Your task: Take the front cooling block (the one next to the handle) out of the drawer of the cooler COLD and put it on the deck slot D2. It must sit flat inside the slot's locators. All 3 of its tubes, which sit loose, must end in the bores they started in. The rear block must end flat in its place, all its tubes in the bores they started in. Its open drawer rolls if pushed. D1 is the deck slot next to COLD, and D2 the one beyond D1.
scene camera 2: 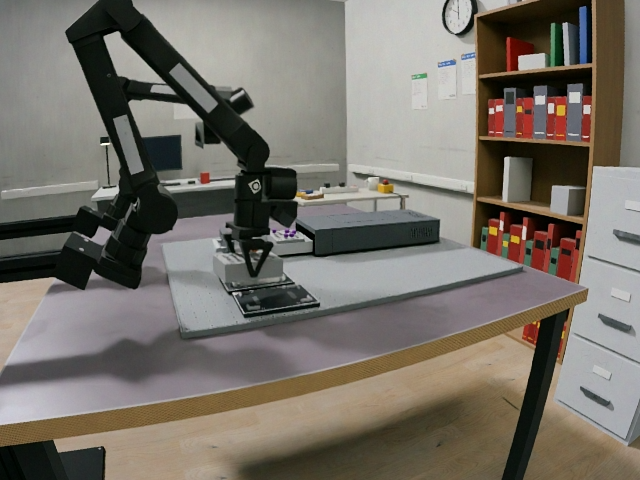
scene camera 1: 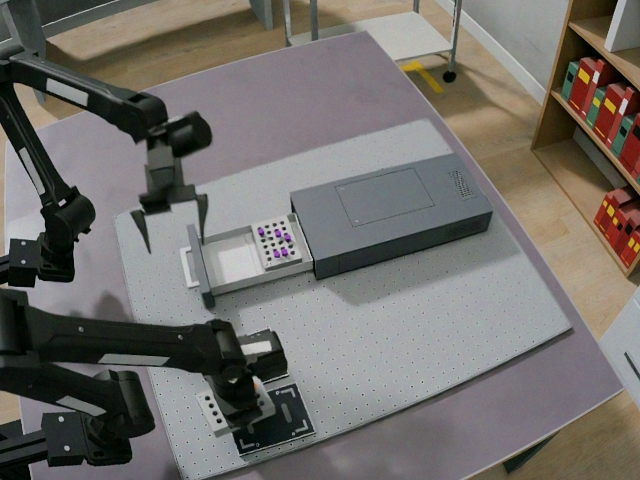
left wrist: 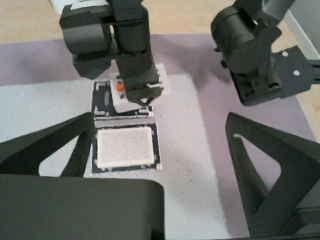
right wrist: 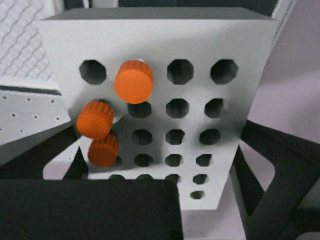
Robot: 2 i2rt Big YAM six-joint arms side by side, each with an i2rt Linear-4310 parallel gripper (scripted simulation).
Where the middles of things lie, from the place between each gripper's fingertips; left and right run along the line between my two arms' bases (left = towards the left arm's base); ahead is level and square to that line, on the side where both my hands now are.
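Labels:
My right gripper: 5 cm short of deck slot D2 (scene camera 1: 275, 429), 3 cm to the left of it, 7 cm above it. From my right hand: drawer (scene camera 1: 230, 255) 17 cm ahead, 35 cm to the left, 4 cm below; white plate (left wrist: 123, 148) 6 cm ahead, 11 cm to the left, 6 cm below; deck slot D1 (left wrist: 95, 171) 6 cm ahead, 11 cm to the left, 7 cm below.
My left gripper (scene camera 1: 177, 250): 4 cm short of the white plate, 10 cm to the left of it, 31 cm above it. From my left hand: drawer 15 cm ahead, 14 cm to the left, 29 cm below; deck slot D2 3 cm ahead, 24 cm to the right, 33 cm below; deck slot D1 4 cm ahead, 10 cm to the right, 33 cm below.

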